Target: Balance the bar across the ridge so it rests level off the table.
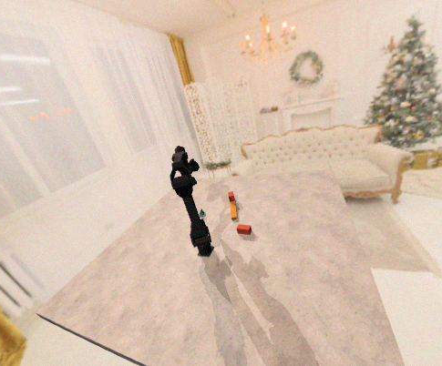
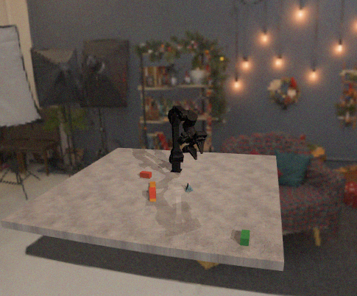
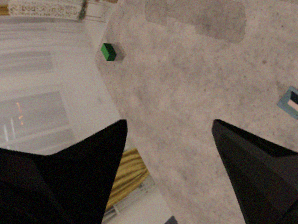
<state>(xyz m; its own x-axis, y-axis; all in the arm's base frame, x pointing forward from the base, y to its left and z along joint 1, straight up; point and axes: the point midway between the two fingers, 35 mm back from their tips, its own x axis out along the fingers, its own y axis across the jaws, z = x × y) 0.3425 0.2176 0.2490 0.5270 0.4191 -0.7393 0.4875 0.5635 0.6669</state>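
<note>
Right now my gripper tip is 200 mm above the small teal ridge, 80 mm to the left of it and 70 mm past it. From my gripper tip the other things lie so: green block 380 mm ahead, 270 mm to the left, 210 mm below; then red block 390 mm to the right, 210 mm below, 210 mm behind.
</note>
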